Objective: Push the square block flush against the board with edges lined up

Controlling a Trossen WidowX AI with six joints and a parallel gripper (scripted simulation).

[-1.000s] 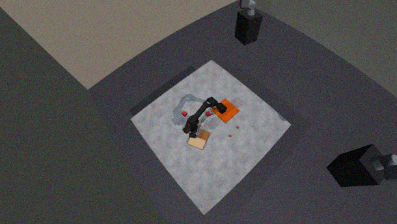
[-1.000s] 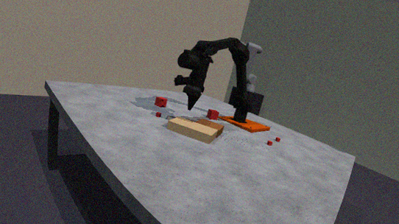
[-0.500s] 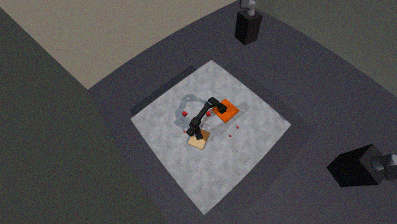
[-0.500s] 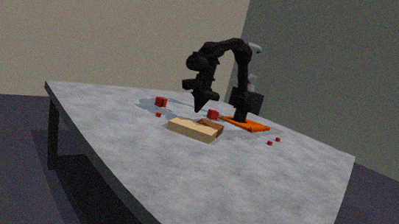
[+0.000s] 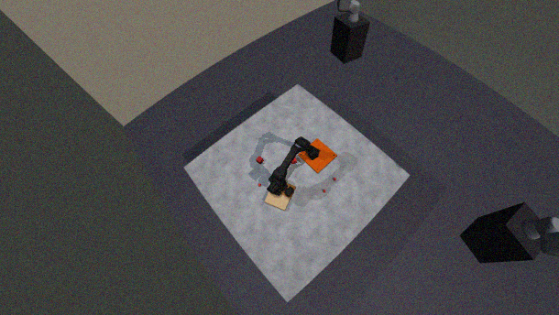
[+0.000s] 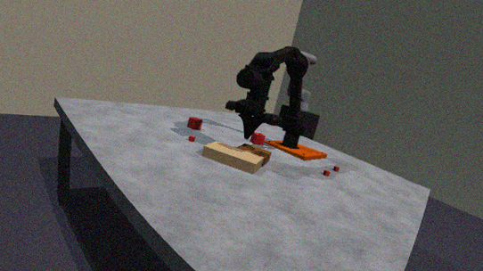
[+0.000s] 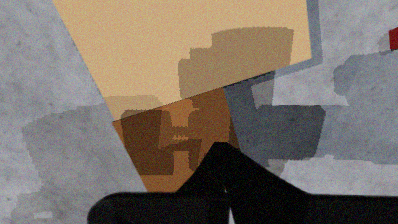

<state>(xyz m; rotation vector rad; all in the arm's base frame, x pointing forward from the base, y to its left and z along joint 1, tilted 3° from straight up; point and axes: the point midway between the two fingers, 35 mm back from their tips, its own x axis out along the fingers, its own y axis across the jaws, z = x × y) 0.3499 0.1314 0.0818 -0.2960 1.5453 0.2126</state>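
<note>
My gripper tip is now 3 cm past the brown square block, 2 cm to the right of it and 4 cm above it. Round my gripper tip: pale wooden board 7 cm ahead, 5 cm to the left, 4 cm below.
</note>
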